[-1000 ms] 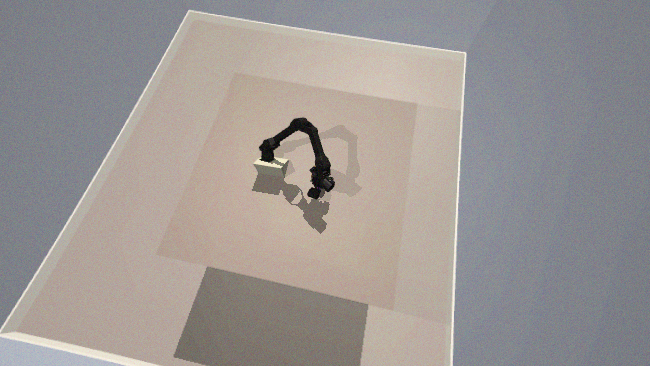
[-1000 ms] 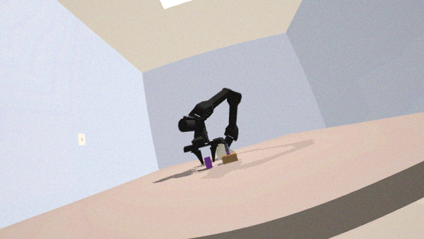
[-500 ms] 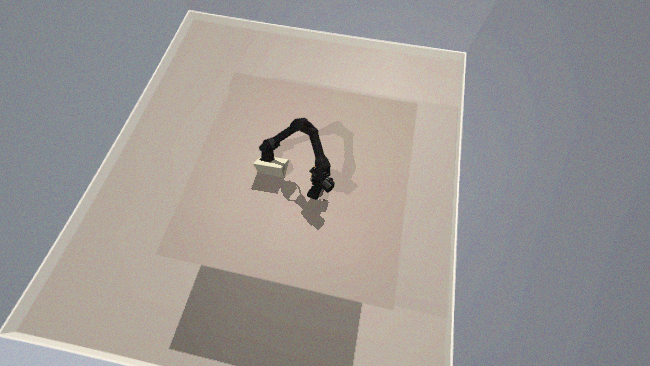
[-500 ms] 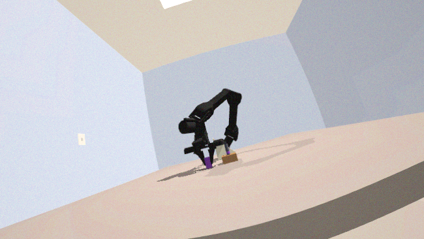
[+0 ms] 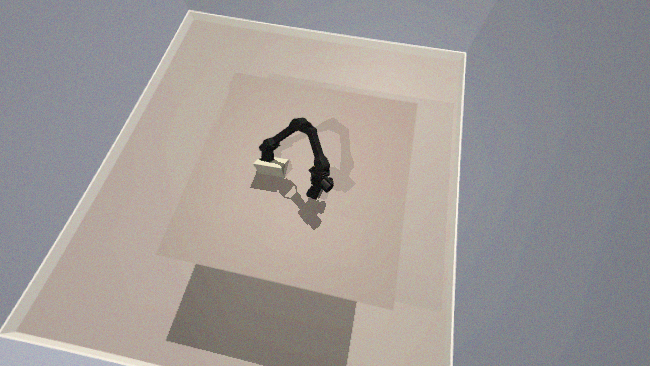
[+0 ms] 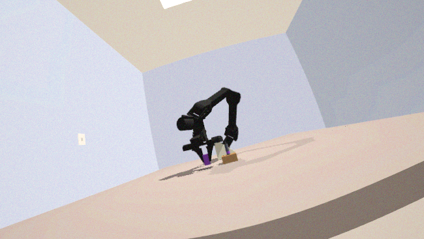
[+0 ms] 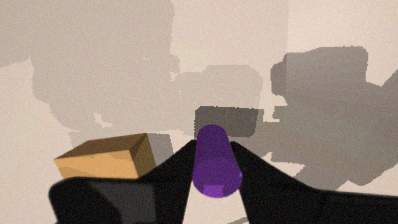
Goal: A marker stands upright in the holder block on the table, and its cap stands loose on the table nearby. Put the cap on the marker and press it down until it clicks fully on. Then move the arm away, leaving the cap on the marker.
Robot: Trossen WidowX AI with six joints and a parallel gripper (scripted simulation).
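The holder block lies 10 cm to the left of my gripper tip, 4 cm behind it and 1 cm below it. Round my gripper tip: purple cap: 1 cm above.
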